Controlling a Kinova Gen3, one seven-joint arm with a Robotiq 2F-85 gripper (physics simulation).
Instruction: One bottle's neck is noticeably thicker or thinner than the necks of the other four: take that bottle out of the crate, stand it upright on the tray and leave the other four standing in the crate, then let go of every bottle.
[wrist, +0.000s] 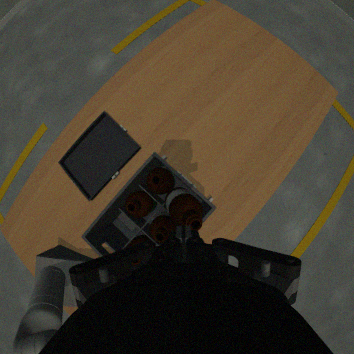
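Where they show: gripper, fingertip midpoint: (183, 234); arm's base at its link origin: (51, 276).
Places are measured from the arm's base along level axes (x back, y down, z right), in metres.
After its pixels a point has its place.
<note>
The dark crate (119, 195) @[x -0.405, y -0.075, z 0.075 m] is at the lower middle, with brown bottles in its compartments. One bottle (160, 180) @[x -0.488, y -0.069, z 0.133 m] is near its upper corner, one (139, 203) @[x -0.410, y -0.044, z 0.119 m] lies left of that, one (161, 228) @[x -0.393, y -0.051, z 0.198 m] is lower down, and one (137, 252) is partly hidden by the gripper. Another bottle (184, 206) @[x -0.474, y -0.109, z 0.208 m], at the crate's right corner, looks larger and leans toward the lower right; a pale curved band shows beside it. My gripper (183, 234) @[x -0.467, y -0.277, z 0.210 m] is shut and empty, its tips overlapping the view just below this bottle's neck. Neck thicknesses are hard to compare. The dark tray (100, 155) @[x -0.430, y 0.089, z -0.112 m] shows a bare floor.
The wooden table (225, 90) @[x -0.876, y 0.094, z 0.117 m] runs diagonally beneath the crate and tray. The tray is just left of the crate. A grey cylindrical arm part (47, 295) @[x -0.072, y -0.118, z 0.062 m] and a grey block show at the lower left. Yellow lines (325, 215) mark the floor around the table.
</note>
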